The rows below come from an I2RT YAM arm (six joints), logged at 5 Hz.
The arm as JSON. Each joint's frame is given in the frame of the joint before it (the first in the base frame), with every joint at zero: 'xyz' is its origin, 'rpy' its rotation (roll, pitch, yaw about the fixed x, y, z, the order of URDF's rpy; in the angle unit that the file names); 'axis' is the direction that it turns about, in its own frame. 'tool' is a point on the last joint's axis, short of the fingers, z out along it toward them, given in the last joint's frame.
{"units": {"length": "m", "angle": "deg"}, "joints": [
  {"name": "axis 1", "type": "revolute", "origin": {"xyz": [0.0, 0.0, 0.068], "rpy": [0.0, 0.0, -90.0]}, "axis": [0.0, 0.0, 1.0]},
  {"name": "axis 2", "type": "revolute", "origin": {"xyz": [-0.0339, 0.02, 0.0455], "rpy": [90.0, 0.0, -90.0]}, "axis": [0.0, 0.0, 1.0]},
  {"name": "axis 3", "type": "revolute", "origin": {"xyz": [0.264, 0.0, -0.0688], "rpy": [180.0, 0.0, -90.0]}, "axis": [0.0, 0.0, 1.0]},
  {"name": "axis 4", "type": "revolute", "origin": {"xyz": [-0.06, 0.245, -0.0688], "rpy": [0.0, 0.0, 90.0]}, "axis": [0.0, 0.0, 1.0]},
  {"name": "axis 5", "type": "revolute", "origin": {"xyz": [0.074, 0.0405, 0.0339], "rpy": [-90.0, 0.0, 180.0]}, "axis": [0.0, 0.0, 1.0]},
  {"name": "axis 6", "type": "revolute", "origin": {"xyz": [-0.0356, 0.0, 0.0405], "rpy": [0.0, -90.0, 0.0]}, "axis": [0.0, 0.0, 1.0]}
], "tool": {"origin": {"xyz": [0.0, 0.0, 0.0], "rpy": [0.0, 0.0, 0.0]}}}
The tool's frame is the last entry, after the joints.
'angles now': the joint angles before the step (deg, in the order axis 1, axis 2, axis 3, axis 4, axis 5, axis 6). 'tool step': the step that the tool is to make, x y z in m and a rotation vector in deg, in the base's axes. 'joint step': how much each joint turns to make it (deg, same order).
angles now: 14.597 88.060 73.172 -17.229 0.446 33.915
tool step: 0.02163 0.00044 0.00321 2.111 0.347 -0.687
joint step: -0.886 4.527 5.214 -0.501 -1.299 1.702
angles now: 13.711 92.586 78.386 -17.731 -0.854 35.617
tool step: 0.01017 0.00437 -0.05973 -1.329 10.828 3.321
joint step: -0.044 5.937 -3.338 -1.610 -3.441 -1.032
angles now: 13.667 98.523 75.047 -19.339 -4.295 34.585
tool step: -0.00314 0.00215 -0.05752 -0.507 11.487 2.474
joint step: 0.125 5.220 -3.869 -2.223 -3.225 -0.279
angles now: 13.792 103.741 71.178 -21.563 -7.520 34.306
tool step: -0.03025 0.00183 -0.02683 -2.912 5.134 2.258
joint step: 1.531 -2.276 -7.888 -0.267 0.886 -1.452
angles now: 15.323 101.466 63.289 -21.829 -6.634 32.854
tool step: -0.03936 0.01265 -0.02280 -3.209 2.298 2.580
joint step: 4.330 -3.669 -9.461 2.673 2.916 0.411
